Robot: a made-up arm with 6 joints.
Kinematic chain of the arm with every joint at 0, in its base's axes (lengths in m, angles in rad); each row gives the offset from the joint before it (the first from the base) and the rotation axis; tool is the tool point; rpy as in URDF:
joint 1: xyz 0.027 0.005 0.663 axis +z
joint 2: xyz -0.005 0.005 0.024 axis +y
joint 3: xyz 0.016 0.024 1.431 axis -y
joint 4: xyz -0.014 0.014 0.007 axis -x
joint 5: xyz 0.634 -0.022 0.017 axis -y
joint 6: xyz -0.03 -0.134 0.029 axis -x
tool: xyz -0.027 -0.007 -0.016 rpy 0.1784 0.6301 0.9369
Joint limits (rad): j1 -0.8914..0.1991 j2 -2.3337..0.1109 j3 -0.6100..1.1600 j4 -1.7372..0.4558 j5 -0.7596..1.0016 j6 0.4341..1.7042
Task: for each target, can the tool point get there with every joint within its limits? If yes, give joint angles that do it. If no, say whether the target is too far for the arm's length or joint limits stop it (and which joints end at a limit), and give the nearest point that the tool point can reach.
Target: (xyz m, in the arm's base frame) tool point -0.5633 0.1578 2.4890
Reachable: yes | joints -0.3952 -0.5449 1.0152 -1.1274 -0.2157 1.3525
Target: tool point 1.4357 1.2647 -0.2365
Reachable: no: joint limits stop it (at a limit: joint 1, joint 2, joint 3, joint 4, joint 5) | nearest point -0.5183 0.8226 0.2966 | short by 2.073 m
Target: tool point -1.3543 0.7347 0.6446
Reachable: yes | joints -0.5500 -2.0059 0.1880 -1.1199 -0.5635 1.3673
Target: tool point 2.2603 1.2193 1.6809
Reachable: no: too far | nearest point 0.7482 0.2447 1.9970 | short by 1.827 m
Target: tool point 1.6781 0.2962 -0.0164
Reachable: no: joint limits stop it (at a limit: joint 2, joint 4, joint 5, joint 6) | nearest point 0.5527 0.0977 1.5938 | short by 1.974 m
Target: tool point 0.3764 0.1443 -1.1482
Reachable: no: joint limits stop it (at a limit: joint 1, joint 2, joint 3, joint 4, joint 6) | nearest point -1.0030 1.1474 -0.6149 | short by 1.787 m
